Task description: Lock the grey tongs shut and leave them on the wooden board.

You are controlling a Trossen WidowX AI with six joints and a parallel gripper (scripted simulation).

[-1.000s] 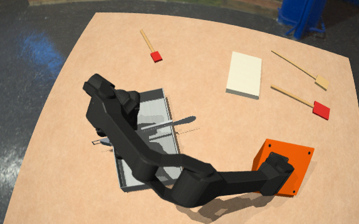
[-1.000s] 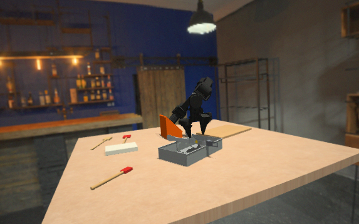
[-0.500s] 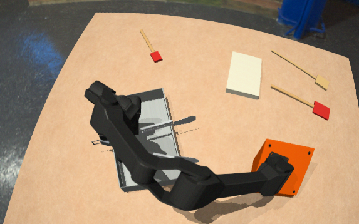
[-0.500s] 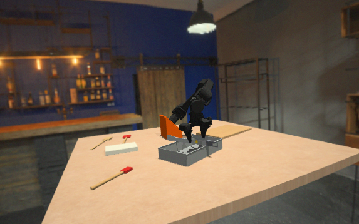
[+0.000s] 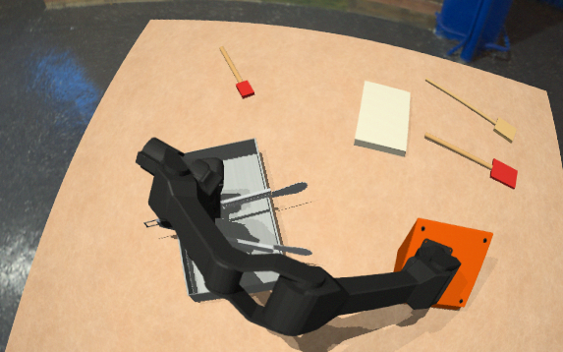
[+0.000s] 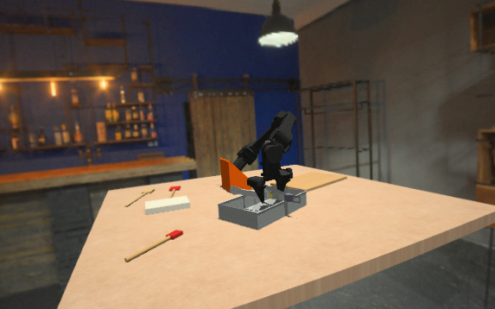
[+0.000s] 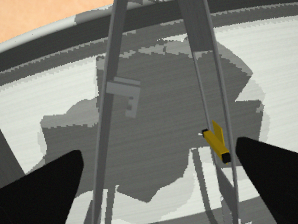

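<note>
The grey roasting tin is 3 cm to the right of my gripper tip, 1 cm below it and 1 cm behind it. From my gripper tip the other things lie so: yellow piece (3 cm above, 2 cm ahead, 1 cm to the right); then cream block (39 cm to the right, 24 cm behind, 3 cm below); then wooden board (37 cm behind, 34 cm to the left, 4 cm below).
</note>
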